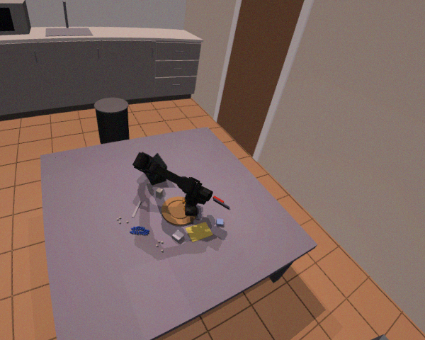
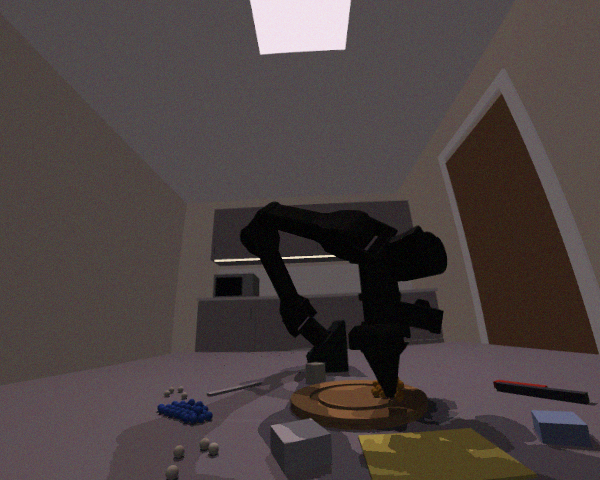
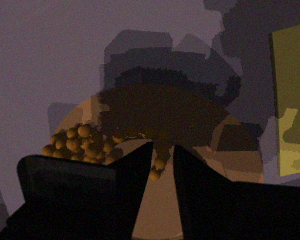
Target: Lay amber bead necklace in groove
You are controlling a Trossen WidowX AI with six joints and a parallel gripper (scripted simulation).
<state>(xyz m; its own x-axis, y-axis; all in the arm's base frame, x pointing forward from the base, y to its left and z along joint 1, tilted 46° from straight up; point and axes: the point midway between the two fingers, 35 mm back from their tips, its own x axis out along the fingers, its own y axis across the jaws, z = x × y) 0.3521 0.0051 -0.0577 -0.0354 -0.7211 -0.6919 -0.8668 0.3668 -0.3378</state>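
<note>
Right now the round wooden bead board is 40 mm to the right of my gripper tip, 30 mm behind it and 10 mm below it. From my gripper tip the other things lie so: blue block 150 mm ahead, 110 mm to the left, 10 mm below; then grey block 140 mm to the right, 110 mm ahead; then yellow pad 140 mm ahead, 20 mm to the right, 10 mm below.
</note>
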